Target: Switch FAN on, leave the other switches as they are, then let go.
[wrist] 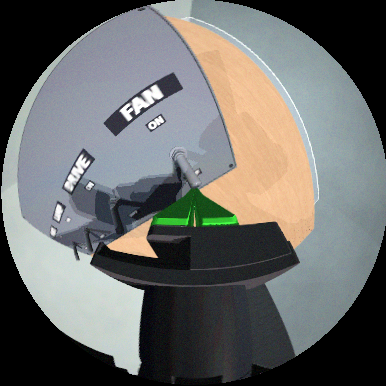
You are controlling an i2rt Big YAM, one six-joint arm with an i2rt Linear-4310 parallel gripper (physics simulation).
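Places are measured from the arm's base along level axes (x right, y ahead, z up), in millimetres.
Pixels of known places: gripper, fingertip midpoint: (193, 191).
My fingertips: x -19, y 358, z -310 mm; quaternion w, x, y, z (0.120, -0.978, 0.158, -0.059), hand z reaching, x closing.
For each thing: its top centre in the pictures, then the offset to it from my fingertips. "*": a spot on its surface instead. Level surfaces: height alone.
- FAN label, top centre: (138, 100) dx -16, dy +108, dz +21 mm
- FAN switch lever, surface spot: (186, 168) * dx +2, dy +30, dz +8 mm
- DRIVE label, top centre: (72, 175) dx -134, dy +83, dz +21 mm
- wooden surface, surface height: dz -112 mm
The grey switch panel (100, 65) fills the upper left of the wrist view. The FAN label (143, 103) has a small ON label (155, 122) below it. The FAN switch lever (186, 168) is a grey rod that slants down and right from its round collar, away from the ON label, towards a small lower label that it partly covers. My gripper (193, 191) is shut and empty. Its green fingertips meet right at the lever's free end; whether they touch it I cannot tell.
The DRIVE label (78, 171) and its dark lever (117, 215) are left of the FAN switch. Two more levers (88, 240) (76, 251) stand at the panel's lower left. A wooden surface (260, 150) extends behind and right of the panel.
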